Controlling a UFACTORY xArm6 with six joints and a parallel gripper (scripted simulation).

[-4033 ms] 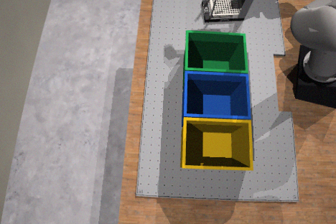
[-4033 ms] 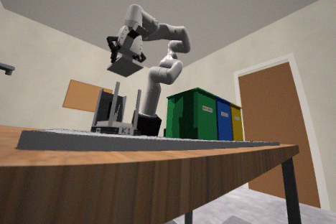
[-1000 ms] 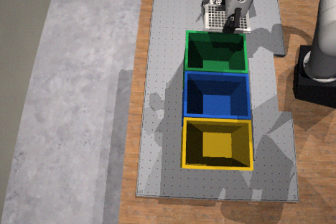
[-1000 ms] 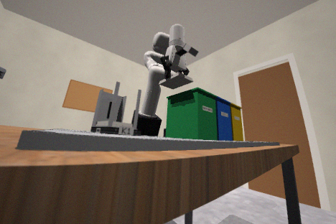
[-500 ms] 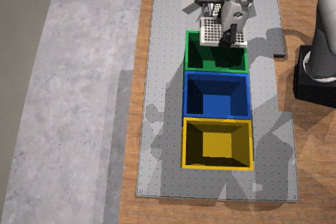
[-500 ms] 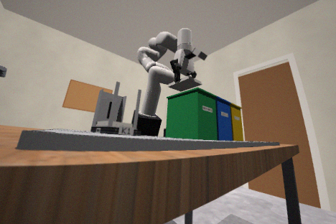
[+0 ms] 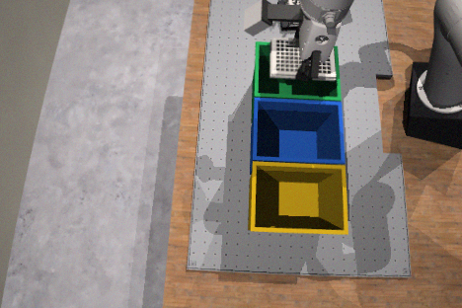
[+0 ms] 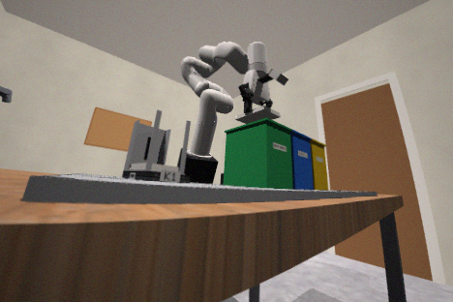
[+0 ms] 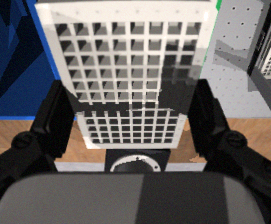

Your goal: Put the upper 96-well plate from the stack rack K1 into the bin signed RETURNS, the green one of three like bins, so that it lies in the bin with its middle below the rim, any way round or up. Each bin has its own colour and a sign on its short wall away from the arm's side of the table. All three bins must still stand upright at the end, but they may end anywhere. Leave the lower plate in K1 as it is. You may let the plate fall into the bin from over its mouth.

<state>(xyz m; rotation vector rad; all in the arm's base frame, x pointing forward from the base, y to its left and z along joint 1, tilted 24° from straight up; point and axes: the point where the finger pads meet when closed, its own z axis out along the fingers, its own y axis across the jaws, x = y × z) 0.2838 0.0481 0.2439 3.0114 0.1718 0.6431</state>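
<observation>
Right now my hand is 150 mm above the green bin. From my hand the other things lie so: blue bin (10 mm behind, 130 mm to the left, 150 mm below); then yellow bin (30 mm behind, 260 mm to the left, 150 mm below).
</observation>
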